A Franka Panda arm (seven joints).
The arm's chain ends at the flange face. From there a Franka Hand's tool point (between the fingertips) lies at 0.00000 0.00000 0.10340 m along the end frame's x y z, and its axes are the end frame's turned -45 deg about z.
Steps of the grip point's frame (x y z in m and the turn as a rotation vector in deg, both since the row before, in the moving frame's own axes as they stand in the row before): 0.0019 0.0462 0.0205 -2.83 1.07 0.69; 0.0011 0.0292 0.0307 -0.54 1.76 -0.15; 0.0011 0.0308 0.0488 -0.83 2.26 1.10; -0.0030 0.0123 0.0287 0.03 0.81 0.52; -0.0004 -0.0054 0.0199 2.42 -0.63 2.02; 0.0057 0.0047 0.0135 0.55 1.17 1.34; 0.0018 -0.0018 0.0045 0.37 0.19 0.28
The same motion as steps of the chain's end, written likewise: 0.0291 0.0291 0.0206 -1.24 2.76 0.69; 0.0185 0.0214 0.0308 0.86 1.63 -0.15; 0.0186 0.0228 0.0489 1.01 2.18 1.10; 0.0056 0.0119 0.0287 0.59 0.55 0.52; -0.0003 -0.0012 0.0200 1.27 -2.16 2.02; 0.0065 0.0015 0.0135 1.22 0.44 1.34; 0.0002 -0.0018 0.0045 0.40 -0.13 0.28
